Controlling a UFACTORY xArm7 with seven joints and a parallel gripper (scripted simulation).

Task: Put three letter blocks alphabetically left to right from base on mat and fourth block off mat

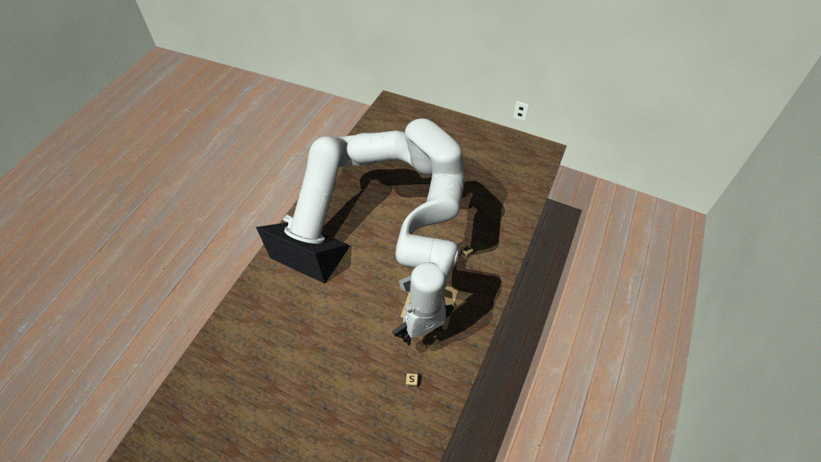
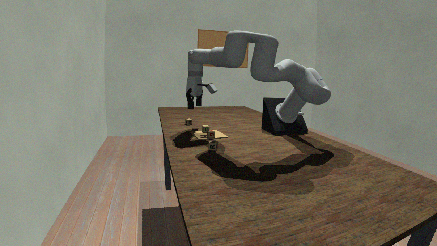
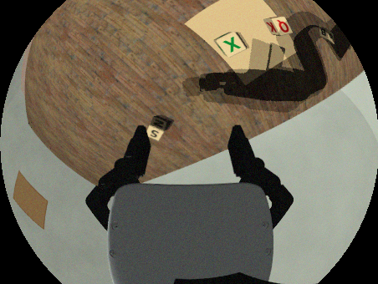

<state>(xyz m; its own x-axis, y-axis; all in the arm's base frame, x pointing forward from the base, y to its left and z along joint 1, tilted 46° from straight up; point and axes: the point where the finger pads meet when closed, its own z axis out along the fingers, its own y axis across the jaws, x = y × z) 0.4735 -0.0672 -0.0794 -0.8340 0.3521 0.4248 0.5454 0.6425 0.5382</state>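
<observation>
Right now the S block is 20 mm ahead of my hand, 100 mm to the right of it and 110 mm below it. Also, from my hand: red-marked block (50 mm behind, 190 mm to the left, 100 mm below); then tan mat (50 mm behind, 140 mm to the left, 120 mm below).
</observation>
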